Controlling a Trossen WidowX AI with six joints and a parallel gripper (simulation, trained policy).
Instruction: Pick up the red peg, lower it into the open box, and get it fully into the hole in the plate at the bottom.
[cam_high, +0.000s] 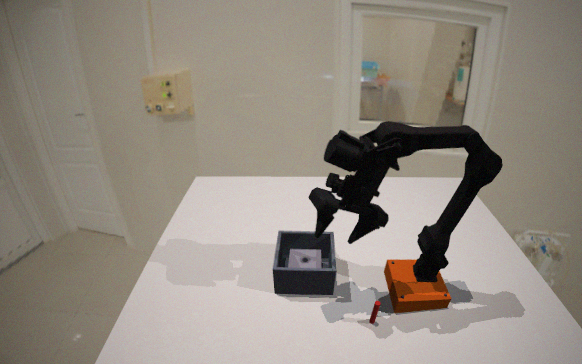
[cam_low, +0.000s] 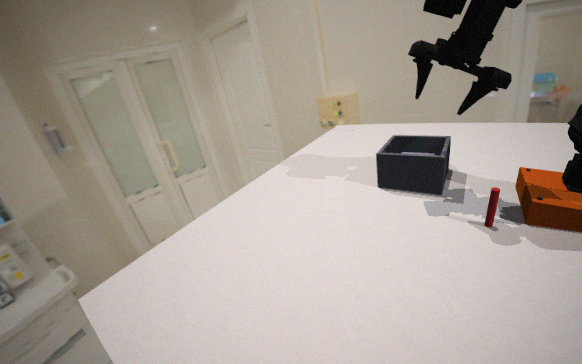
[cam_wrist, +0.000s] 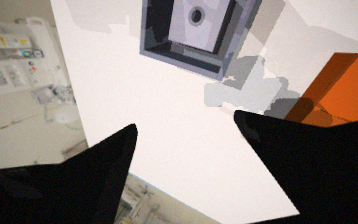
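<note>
Right now the red peg is 120 mm behind my gripper tip, 70 mm to the left of it and 170 mm below it. From my gripper tip the other things lie so: plate: 70 mm ahead, 90 mm to the right, 170 mm below; then dark box: 70 mm ahead, 90 mm to the right, 190 mm below.
</note>
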